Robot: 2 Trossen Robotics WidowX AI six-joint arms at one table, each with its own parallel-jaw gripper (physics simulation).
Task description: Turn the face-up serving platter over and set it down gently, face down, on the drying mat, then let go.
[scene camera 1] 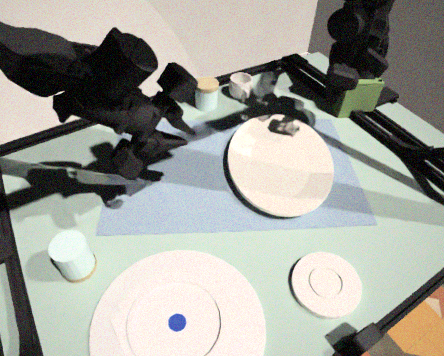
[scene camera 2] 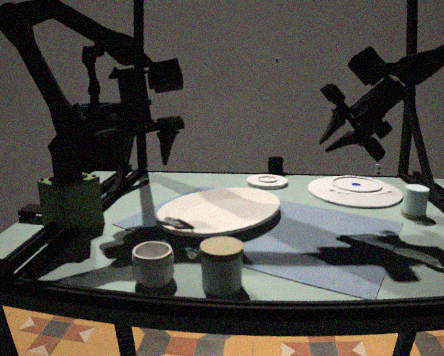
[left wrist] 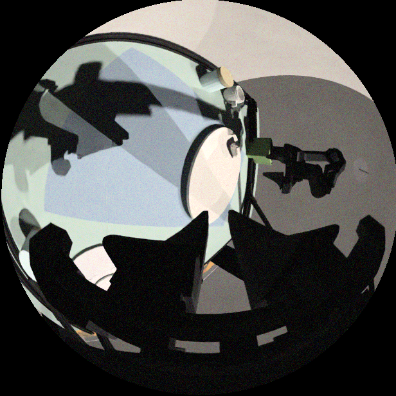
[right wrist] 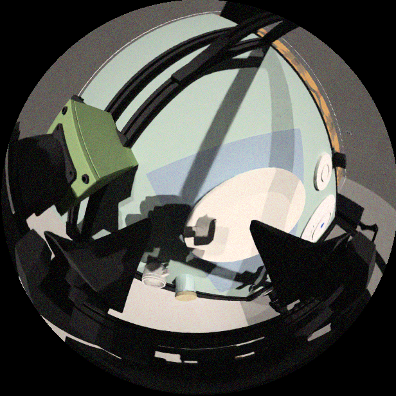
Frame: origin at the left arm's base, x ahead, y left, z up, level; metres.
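Seen in the pictures: left gripper, fingertip midpoint: (scene camera 1: 190,137) (scene camera 2: 322,147); right gripper, fingertip midpoint: (scene camera 1: 330,97) (scene camera 2: 146,170); right arm's base at its link origin: (scene camera 1: 359,72) (scene camera 2: 67,178).
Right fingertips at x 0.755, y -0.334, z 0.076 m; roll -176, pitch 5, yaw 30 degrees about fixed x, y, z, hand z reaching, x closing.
A point is followed by its place in that frame.
The serving platter (scene camera 1: 280,170) {z -0.025, x 0.575, y -0.356 m} (scene camera 2: 225,207) {z -0.025, x 0.583, y -0.362 m} (left wrist: 215,175) (right wrist: 245,215), large, round and pale, rests on the blue drying mat (scene camera 1: 165,200) {z -0.037, x 0.342, y -0.252 m} (scene camera 2: 320,265) {z -0.037, x 0.450, y -0.089 m} (left wrist: 115,185) (right wrist: 225,160). Its smooth, shallow face is up, and its rim stands above the mat. My left gripper (scene camera 1: 190,138) {z 0.127, x 0.387, y -0.285 m} (scene camera 2: 324,146) {z 0.127, x 0.387, y -0.285 m} (left wrist: 217,214) is empty and slightly open, above the mat's left part in scene camera 1. My right gripper (scene camera 2: 136,162) {z 0.076, x 0.755, y -0.334 m} (right wrist: 202,224) is wide open and empty, raised near the platter's left end in scene camera 2. In scene camera 1 its fingers are hard to make out. Neither gripper touches the platter.
A large plate (scene camera 1: 240,295) {z -0.024, x 0.310, y -0.503 m} (scene camera 2: 320,190) {z -0.025, x 0.318, y -0.457 m} with a blue dot and a small plate (scene camera 1: 325,285) {z -0.027, x 0.430, y -0.586 m} (scene camera 2: 267,180) {z -0.029, x 0.436, y -0.581 m} lie beyond the mat. A mug (scene camera 1: 241,86) {z 0.009, x 0.706, y -0.099 m} (scene camera 2: 152,265) {z 0.007, x 0.725, y -0.045 m}, a lidded jar (scene camera 1: 206,95) {z 0.013, x 0.603, y -0.075 m} (scene camera 2: 222,270) {z 0.006, x 0.625, y -0.023 m}, a pale cylinder (scene camera 1: 72,255) {z 0.032, x 0.134, y -0.296 m} (scene camera 2: 416,200) {z 0.009, x 0.152, y -0.248 m} and a green block (scene camera 1: 357,97) {z 0.027, x 0.885, y -0.343 m} (scene camera 2: 70,200) {z 0.040, x 0.905, y -0.252 m} stand around it.
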